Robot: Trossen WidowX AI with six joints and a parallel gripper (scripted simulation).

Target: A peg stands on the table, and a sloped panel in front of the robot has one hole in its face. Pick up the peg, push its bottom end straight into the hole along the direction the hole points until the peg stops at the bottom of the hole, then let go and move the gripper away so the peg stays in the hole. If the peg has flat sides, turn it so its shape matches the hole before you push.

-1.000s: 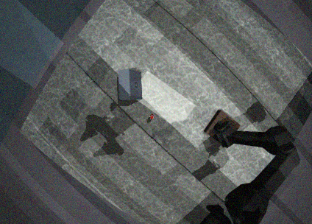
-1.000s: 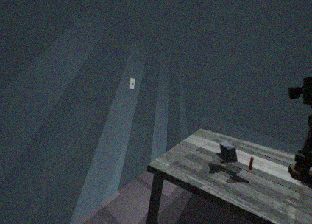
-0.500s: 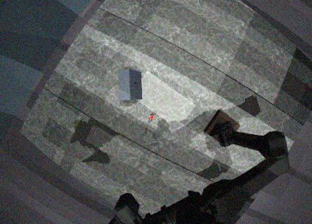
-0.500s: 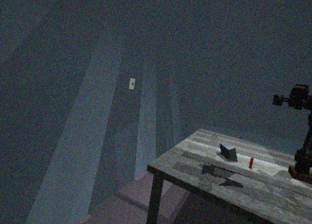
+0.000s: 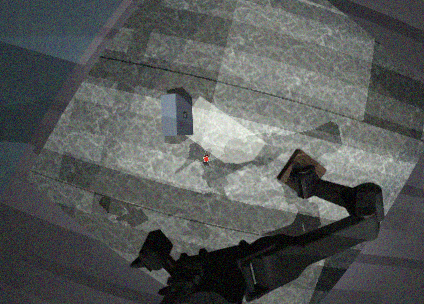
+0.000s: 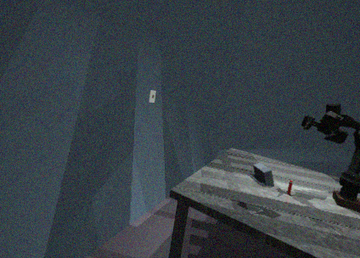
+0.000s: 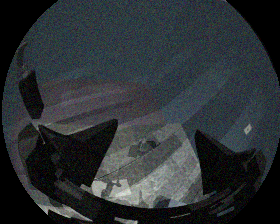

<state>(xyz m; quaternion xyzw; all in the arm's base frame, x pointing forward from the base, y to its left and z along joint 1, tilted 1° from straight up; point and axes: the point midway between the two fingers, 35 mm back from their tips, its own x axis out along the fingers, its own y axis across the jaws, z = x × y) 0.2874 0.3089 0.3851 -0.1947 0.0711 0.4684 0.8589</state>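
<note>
Right now the red peg is 24 cm to the right of my gripper tip and 36 cm below it. Also, from my gripper tip: grey sloped panel (16 cm ahead, 31 cm to the right, 37 cm below).
</note>
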